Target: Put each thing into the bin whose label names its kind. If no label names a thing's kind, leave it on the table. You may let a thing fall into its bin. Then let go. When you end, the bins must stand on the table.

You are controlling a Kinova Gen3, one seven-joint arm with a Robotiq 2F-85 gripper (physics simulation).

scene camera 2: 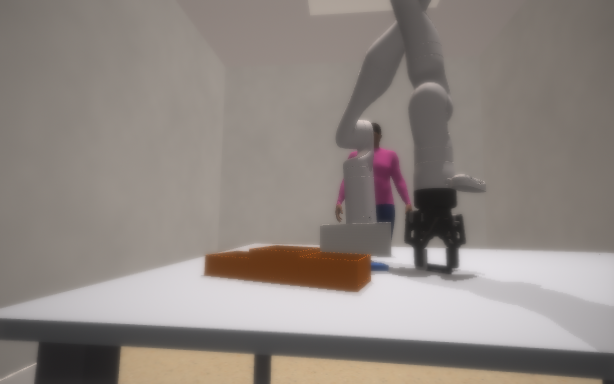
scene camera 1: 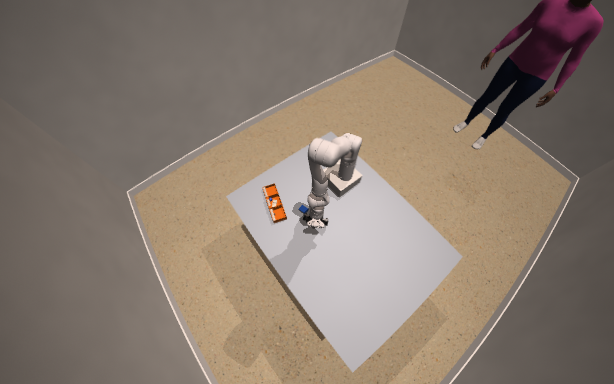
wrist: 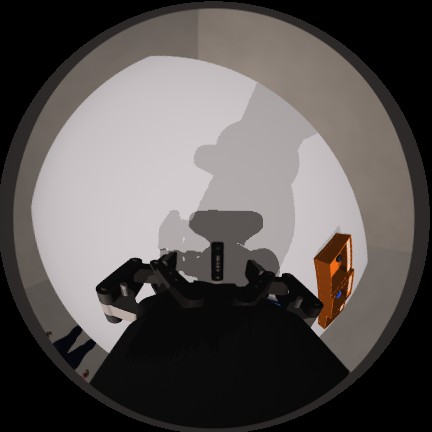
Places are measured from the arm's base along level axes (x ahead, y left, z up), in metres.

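Where they show: gripper, fingertip midpoint: (scene camera 2: 437, 269) (wrist: 211, 263); arm's base, link origin: (scene camera 2: 361, 224) (scene camera 1: 345, 175).
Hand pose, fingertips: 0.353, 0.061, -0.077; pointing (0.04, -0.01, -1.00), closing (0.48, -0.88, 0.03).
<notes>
Things, the pixels of their centre, and the offset from my fingertips, as dx, dy, dz. Level surfaces: height alone.
- small black cylinder with pale marks, body centre: (wrist: 216, 263) (scene camera 2: 436, 268) +0.005, -0.004, +0.002
- flat blue thing, body centre: (wrist: 263, 309) (scene camera 2: 371, 266) (scene camera 1: 303, 209) -0.024, -0.117, +0.000
- dark round thing, body centre: (wrist: 338, 258) +0.128, -0.224, +0.006
- white thing, body centre: (scene camera 1: 274, 203) +0.075, -0.277, +0.005
- grey-white table, surface height: dz -0.005
My gripper (scene camera 1: 315, 221) (scene camera 2: 436, 263) (wrist: 211, 263) is open, pointing down low at the table. A small black cylinder with pale marks (scene camera 2: 436, 269) (wrist: 217, 261) lies on the table between the spread fingers, not gripped. A flat blue thing (scene camera 1: 303, 209) (scene camera 2: 379, 266) (wrist: 273, 302) lies between the gripper and the bins, mostly hidden in the wrist view. Three joined orange bins (scene camera 1: 278, 215) (scene camera 2: 287, 273) (wrist: 326, 280) stand on the table; their labels are too small to read. One end bin holds a dark round thing (wrist: 339, 258). The middle bin holds a blue thing (scene camera 1: 271, 199) (wrist: 338, 295) and a white thing (scene camera 1: 274, 203).
The arm's pale base (scene camera 1: 345, 182) (scene camera 2: 355, 239) stands on the grey-white table (scene camera 1: 370, 270) (scene camera 2: 250, 315) (wrist: 120, 160). The bins are near one table edge. A person in a pink top (scene camera 1: 560, 37) (scene camera 2: 384, 175) stands on the floor beyond the table.
</notes>
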